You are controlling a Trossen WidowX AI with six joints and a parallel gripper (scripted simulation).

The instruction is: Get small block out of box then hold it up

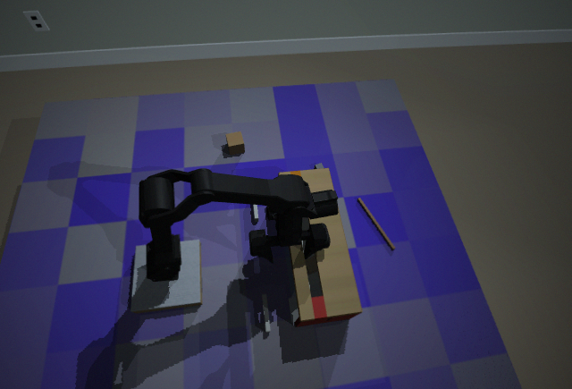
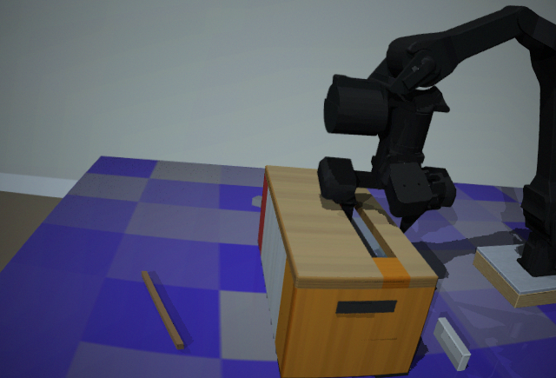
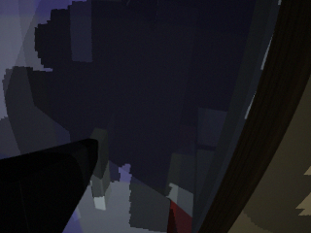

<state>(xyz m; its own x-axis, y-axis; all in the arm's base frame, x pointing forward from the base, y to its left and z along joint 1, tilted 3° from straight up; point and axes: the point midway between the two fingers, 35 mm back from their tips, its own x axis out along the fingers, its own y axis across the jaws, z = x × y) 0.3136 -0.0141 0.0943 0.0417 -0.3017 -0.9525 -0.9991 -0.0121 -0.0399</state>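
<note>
My gripper tip is now 30 mm short of the long wooden box, 40 mm to the right of it and 20 mm above it. From my gripper tip the other things lie so: thin wooden stick: 280 mm ahead, 110 mm to the left, 80 mm below.
</note>
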